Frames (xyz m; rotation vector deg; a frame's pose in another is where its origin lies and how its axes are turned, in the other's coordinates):
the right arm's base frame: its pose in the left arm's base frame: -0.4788 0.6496 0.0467 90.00 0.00 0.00
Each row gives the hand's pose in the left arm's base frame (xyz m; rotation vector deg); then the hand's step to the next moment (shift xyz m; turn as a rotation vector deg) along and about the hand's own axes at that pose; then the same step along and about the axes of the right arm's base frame.
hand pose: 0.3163 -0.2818 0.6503 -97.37 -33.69 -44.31
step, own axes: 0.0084 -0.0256 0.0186 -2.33 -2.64 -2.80
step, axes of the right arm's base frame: -0.0094 0.0197 -0.0244 -4.00 0.40 2.03
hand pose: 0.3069 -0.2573 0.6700 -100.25 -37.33 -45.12
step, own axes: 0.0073 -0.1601 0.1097 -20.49 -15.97 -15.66
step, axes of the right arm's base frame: -0.0939 0.0766 -0.1518 -27.99 -2.82 11.35
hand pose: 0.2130 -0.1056 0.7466 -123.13 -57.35 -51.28
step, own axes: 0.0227 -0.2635 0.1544 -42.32 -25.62 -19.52
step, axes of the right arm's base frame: -0.1534 -0.0136 -0.2647 -47.72 -15.14 17.94
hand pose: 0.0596 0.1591 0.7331 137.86 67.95 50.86
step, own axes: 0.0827 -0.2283 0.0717 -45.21 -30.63 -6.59
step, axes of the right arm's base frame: -0.0517 -0.1411 -0.2037 -43.63 -28.68 17.29
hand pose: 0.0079 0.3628 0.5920 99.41 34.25 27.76
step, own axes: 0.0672 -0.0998 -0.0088 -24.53 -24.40 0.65
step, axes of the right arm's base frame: 0.0334 -0.0942 -0.0675 -22.19 -24.11 11.11
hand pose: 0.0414 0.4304 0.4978 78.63 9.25 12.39
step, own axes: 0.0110 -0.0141 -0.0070 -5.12 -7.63 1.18
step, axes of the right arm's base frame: 0.0098 -0.0150 -0.0068 -4.23 -7.32 3.78
